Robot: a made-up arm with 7 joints. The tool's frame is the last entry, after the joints. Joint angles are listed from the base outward. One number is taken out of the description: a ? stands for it. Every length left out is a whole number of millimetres.
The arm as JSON. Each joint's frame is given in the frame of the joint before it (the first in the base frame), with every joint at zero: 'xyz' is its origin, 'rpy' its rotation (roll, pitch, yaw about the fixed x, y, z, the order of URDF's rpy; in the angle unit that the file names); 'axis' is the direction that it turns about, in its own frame. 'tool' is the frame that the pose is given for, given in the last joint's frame.
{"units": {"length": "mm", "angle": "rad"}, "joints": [
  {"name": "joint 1", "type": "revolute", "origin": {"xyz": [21.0, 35.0, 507.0], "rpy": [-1.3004, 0.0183, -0.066]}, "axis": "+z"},
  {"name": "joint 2", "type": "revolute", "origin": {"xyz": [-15.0, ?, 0.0], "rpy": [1.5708, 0.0, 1.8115]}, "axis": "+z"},
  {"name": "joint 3", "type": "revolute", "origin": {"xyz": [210.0, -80.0, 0.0], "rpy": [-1.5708, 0.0, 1.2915]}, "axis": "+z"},
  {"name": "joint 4", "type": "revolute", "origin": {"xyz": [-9.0, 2.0, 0.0], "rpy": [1.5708, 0.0, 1.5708]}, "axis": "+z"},
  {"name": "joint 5", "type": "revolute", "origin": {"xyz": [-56.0, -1.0, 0.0], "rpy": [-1.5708, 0.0, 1.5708]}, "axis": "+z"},
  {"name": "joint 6", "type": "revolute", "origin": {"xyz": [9.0, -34.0, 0.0], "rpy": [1.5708, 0.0, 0.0]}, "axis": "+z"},
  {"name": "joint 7", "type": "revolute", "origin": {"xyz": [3.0, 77.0, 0.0], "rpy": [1.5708, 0.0, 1.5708]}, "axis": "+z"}
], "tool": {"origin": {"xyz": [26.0, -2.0, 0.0], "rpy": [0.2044, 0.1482, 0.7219]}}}
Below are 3 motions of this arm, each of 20 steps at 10 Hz.
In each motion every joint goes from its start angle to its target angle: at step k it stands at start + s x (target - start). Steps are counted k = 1, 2, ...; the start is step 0. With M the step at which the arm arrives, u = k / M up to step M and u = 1 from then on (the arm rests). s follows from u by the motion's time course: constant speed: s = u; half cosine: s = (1 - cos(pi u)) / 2; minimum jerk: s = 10 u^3 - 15 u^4 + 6 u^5.
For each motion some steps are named. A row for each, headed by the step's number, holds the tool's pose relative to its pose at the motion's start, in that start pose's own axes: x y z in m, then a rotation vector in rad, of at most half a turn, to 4 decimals.
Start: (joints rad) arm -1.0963 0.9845 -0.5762 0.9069 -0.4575 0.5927 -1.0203
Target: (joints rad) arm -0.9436 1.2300 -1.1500 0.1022 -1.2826 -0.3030 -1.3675
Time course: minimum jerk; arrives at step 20
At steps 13, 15, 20:
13: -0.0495 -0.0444 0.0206 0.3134 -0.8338 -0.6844
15: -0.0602 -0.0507 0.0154 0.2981 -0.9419 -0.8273
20: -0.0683 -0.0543 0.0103 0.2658 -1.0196 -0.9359

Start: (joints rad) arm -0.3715 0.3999 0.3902 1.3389 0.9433 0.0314 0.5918
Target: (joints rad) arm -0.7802 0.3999 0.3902 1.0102 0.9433 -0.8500 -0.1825
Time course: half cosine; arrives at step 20
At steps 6, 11, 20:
6: 0.0130 0.0225 0.0505 -0.2657 -0.1020 -0.0775
11: 0.0275 0.0870 0.1251 -0.6819 -0.4182 -0.1476
20: 0.0263 0.1783 0.1717 -0.9926 -0.9340 -0.0778

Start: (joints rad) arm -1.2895 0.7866 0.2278 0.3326 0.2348 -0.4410 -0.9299
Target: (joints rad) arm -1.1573 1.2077 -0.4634 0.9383 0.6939 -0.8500 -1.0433
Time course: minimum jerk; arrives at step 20
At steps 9, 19, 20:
9: -0.0151 -0.0304 -0.0242 0.3352 -0.0055 -0.4939
19: -0.0901 -0.0453 -0.0824 0.7162 0.0308 -1.3320
20: -0.0903 -0.0453 -0.0825 0.7168 0.0310 -1.3338

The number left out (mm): 26.0
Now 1 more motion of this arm.
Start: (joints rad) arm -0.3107 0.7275 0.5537 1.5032 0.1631 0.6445 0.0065
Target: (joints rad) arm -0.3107 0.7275 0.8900 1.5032 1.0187 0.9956 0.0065
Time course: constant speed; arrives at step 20
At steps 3, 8, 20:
3: 0.0020 0.0040 -0.0037 0.0712 0.0132 0.0609
8: 0.0051 0.0123 -0.0096 0.1849 0.0405 0.1674
20: 0.0083 0.0390 -0.0212 0.4289 0.1307 0.4465

